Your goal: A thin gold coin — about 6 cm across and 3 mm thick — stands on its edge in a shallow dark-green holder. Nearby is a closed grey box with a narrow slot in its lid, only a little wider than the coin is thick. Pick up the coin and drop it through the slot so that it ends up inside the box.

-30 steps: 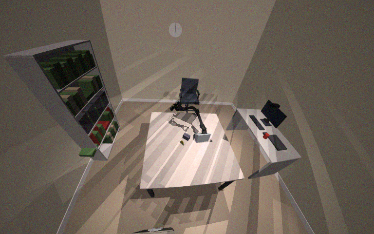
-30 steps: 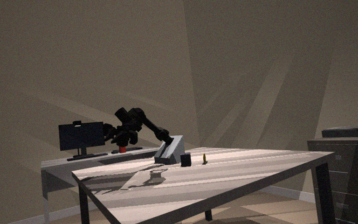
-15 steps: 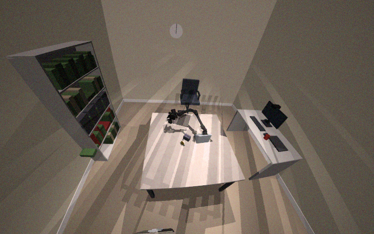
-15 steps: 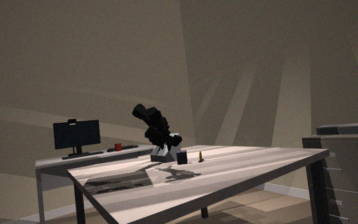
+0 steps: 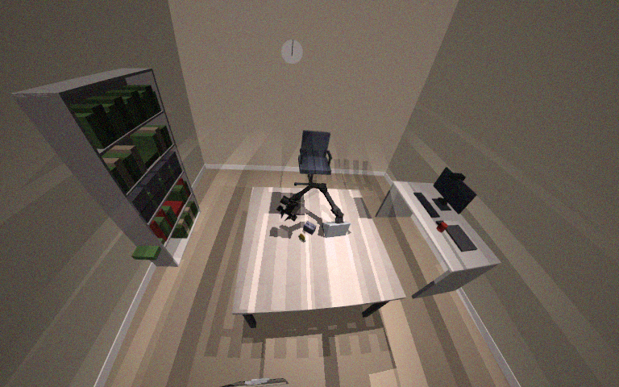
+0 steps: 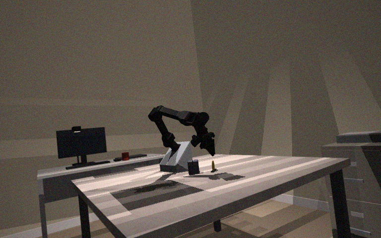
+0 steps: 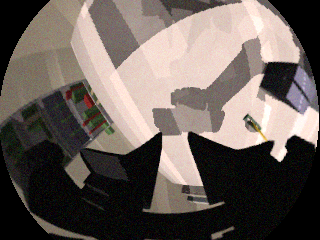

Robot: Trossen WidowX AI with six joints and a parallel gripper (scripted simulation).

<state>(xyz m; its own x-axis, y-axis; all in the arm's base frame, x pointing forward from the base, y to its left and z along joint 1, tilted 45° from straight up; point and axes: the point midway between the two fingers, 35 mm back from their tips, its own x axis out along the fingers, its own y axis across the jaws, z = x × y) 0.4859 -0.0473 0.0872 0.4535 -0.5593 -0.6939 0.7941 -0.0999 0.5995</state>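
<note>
Now: the gold coin 17 cm behind my gripper tip, 13 cm to the left of it and 9 cm below it.
</note>
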